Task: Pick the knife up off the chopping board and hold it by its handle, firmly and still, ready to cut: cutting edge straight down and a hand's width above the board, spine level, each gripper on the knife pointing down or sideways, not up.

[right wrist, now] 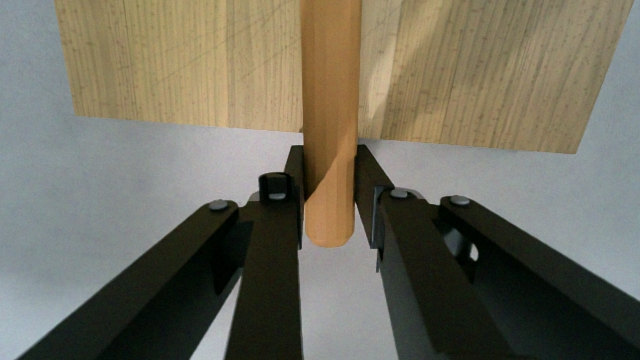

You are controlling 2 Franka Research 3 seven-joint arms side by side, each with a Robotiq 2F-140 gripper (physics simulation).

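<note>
The knife's orange-brown wooden handle point(331, 75) runs from the top edge down the middle of the right wrist view. Its rounded butt end is between the finger pads and sticks out a little past them. My right gripper point(328, 167) is shut on the handle near that end, one black pad against each side. The handle passes over the near edge of the chopping board point(200, 65) and looks raised above it. The blade is out of view, so the cutting edge and the spine cannot be judged. My left gripper is not in view.
The board's near edge and parts of its left and right edges show beyond my fingers, on a pale grey surface point(150, 190). Soft shadows fall across the right half of the board.
</note>
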